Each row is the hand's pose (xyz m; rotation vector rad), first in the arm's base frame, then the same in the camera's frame.
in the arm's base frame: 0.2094 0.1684 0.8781 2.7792 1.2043 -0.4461
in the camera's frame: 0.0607 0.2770 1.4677 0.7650 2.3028 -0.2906
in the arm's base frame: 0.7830 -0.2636 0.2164 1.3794 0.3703 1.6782
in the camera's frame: 0.6585 0.7576 0.8633 -0.3776 -1.8903 -2.2710
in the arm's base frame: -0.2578 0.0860 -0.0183 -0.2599 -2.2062 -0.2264
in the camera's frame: 0.5003 -0.3524 0.8050 1.3150 -1.8294 1.1942
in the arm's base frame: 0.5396 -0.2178 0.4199 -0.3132 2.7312 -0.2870
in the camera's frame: 0.5606 0.5597 1.0957 -2.2756 1.4308 -0.3882
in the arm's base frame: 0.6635 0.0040 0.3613 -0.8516 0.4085 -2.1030
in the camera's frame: 0.3666 0.6297 0.9362 -0.8327 -0.7213 -0.6164
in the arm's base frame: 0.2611 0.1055 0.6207 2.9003 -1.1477 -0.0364
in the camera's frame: 0.2090 0.2816 1.2421 2.4253 1.2339 0.3263
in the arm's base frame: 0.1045 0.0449 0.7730 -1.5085 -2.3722 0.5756
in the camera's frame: 0.2218 0.1738 1.4411 -0.6350 2.4371 -1.0641
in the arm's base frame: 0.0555 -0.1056 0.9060 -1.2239 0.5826 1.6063
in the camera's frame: 0.3167 0.1802 1.6246 1.7165 0.2538 -1.9466
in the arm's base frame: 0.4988 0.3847 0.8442 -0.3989 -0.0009 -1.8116
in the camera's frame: -0.1500 0.5125 1.2893 -0.4250 -0.6513 -0.1460
